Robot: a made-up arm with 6 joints. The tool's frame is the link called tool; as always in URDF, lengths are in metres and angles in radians. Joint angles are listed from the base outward. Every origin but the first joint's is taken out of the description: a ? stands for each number. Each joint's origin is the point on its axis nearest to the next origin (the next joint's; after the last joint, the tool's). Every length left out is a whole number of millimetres.
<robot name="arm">
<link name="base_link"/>
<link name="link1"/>
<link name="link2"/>
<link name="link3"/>
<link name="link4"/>
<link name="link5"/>
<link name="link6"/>
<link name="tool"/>
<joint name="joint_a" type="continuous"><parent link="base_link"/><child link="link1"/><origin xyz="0.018 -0.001 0.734" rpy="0 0 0"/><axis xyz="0 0 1"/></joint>
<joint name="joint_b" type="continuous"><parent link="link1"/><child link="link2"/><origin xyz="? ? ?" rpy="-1.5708 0 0"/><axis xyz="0 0 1"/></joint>
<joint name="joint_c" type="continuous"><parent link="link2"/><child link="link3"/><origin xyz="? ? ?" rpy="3.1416 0 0"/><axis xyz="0 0 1"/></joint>
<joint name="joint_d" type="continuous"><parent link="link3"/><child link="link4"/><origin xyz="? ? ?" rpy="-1.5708 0 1.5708"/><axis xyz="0 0 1"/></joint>
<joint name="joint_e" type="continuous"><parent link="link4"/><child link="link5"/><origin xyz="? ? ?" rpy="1.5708 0 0"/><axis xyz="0 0 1"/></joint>
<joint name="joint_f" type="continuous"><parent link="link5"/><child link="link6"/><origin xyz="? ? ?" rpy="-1.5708 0 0"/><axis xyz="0 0 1"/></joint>
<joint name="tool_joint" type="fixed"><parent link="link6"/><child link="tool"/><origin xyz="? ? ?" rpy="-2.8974 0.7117 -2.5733"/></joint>
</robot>
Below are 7 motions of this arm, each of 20 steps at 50 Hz.
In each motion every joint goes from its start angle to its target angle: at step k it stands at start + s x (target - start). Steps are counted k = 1, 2, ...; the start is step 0. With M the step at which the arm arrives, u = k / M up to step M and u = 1 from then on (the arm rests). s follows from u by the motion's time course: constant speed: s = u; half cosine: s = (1 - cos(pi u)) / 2; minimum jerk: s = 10 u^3 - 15 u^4 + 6 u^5.
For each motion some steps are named. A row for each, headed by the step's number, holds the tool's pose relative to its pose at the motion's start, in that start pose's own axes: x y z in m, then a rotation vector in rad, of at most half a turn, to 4 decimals.
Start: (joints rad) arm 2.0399 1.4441 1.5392 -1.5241 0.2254 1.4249
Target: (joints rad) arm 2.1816 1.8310 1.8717 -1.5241 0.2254 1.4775
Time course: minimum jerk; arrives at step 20
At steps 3, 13, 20:
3: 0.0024 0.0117 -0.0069 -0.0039 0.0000 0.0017
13: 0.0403 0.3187 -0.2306 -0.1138 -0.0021 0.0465
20: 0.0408 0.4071 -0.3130 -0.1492 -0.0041 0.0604

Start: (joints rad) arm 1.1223 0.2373 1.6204 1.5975 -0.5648 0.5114
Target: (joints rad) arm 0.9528 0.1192 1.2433 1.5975 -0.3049 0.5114
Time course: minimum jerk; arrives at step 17
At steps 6, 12, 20:
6: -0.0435 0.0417 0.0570 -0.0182 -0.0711 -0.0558
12: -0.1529 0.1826 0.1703 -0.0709 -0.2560 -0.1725
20: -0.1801 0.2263 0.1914 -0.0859 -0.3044 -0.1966

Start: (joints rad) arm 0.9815 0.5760 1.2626 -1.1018 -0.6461 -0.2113
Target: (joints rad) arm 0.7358 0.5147 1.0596 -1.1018 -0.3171 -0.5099
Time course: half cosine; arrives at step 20
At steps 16, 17, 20:
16: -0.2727 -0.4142 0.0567 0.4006 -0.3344 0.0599
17: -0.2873 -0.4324 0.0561 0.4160 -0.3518 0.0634
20: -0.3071 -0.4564 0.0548 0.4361 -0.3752 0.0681

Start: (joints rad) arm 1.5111 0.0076 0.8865 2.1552 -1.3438 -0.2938
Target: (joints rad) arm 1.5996 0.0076 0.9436 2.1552 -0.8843 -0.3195
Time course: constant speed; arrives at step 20
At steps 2, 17, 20:
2: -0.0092 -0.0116 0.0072 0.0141 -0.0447 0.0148
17: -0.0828 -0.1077 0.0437 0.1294 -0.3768 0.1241
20: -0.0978 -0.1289 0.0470 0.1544 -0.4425 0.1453

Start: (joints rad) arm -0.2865 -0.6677 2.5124 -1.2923 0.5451 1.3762
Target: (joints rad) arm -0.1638 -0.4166 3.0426 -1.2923 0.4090 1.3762
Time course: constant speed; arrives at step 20
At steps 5, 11, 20:
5: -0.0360 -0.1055 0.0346 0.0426 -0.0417 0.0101
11: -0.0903 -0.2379 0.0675 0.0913 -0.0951 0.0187
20: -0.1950 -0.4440 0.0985 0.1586 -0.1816 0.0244

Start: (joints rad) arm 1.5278 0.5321 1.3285 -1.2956 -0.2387 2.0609
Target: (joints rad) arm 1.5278 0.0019 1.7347 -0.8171 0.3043 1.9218
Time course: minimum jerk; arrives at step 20
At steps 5, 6, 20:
5: -0.0686 -0.1955 0.0325 0.0498 0.0053 -0.1182
6: -0.1150 -0.3071 0.0455 0.0815 0.0088 -0.1861
20: -1.2131 -1.5844 -0.2495 0.7423 0.0666 -1.0990

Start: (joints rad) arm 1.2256 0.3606 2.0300 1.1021 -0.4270 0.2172
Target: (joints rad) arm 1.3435 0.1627 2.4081 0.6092 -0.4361 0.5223
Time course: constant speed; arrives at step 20
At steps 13, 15, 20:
13: 0.0561 -0.6141 -0.2447 0.3645 -0.0107 0.0731
15: 0.0631 -0.6988 -0.3010 0.4216 -0.0160 0.0803
20: 0.0777 -0.8958 -0.4608 0.5655 -0.0329 0.0920

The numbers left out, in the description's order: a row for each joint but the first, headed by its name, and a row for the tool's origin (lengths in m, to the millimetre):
joint_b: 0.218 0.002 0
joint_c: 0.001 -0.713 0
joint_d: 1.4 0.273 0
joint_e: 0.013 -0.015 0
joint_f: 0.015 -0.298 0
tool: -0.01 -0.011 0

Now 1 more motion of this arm.
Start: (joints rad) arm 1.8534 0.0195 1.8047 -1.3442 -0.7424 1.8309
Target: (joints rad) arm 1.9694 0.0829 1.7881 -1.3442 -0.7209 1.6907
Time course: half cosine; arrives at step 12
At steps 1, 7, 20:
1: 0.0016 0.0015 -0.0017 0.0035 0.0010 0.0031
7: 0.0573 0.0624 -0.0572 0.1287 0.0337 0.1173
20: 0.0884 0.1043 -0.0859 0.2036 0.0519 0.1875

